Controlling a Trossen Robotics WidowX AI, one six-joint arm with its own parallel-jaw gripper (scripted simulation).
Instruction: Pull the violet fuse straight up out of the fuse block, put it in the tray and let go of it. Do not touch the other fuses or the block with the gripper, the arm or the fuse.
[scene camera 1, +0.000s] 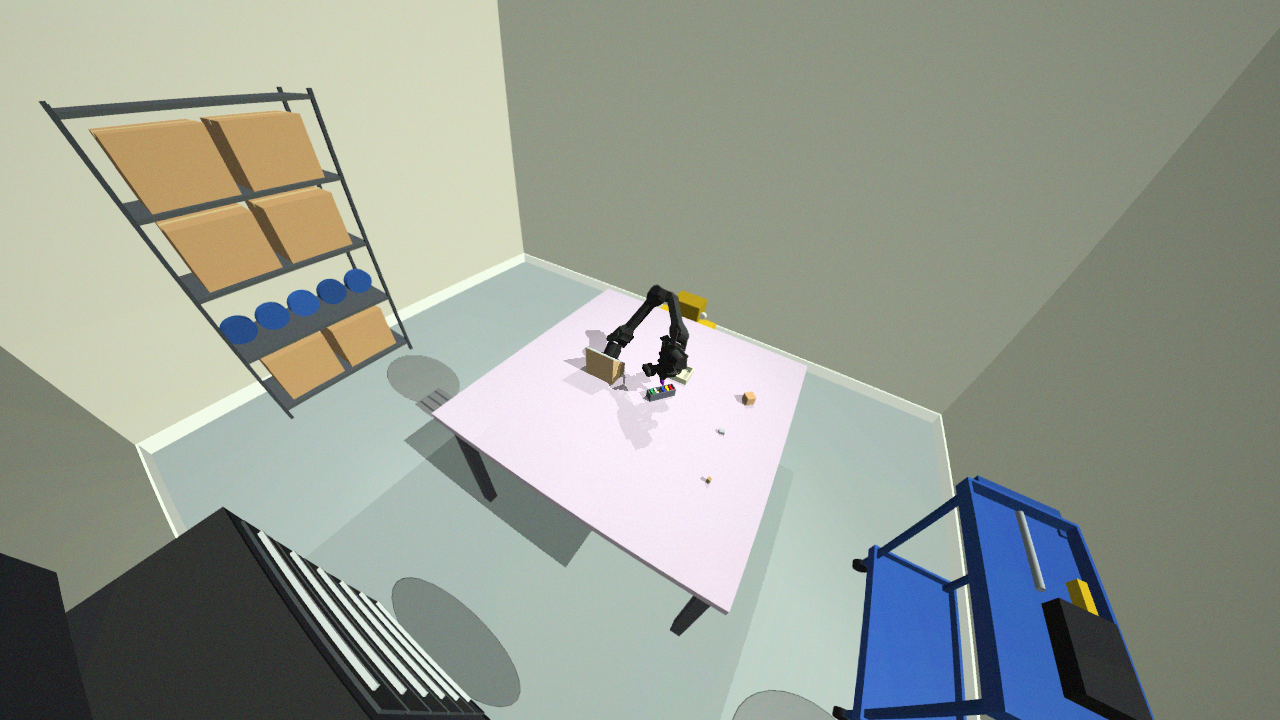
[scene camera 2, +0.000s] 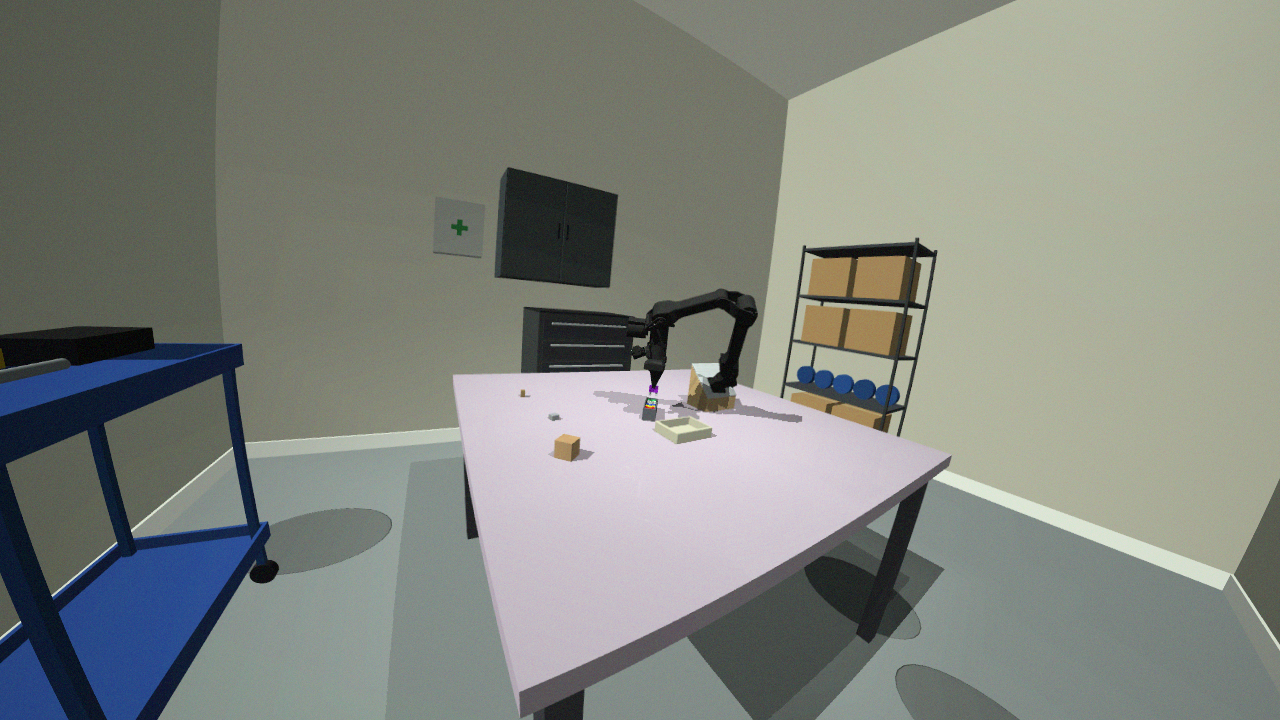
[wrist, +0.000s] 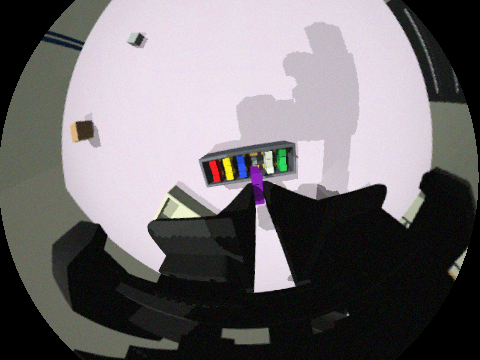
Scene:
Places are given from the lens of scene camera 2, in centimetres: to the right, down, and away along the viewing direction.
my gripper (scene camera 2: 653, 387): 4, 9, 110
tray (scene camera 2: 680, 430): 12, 20, 98

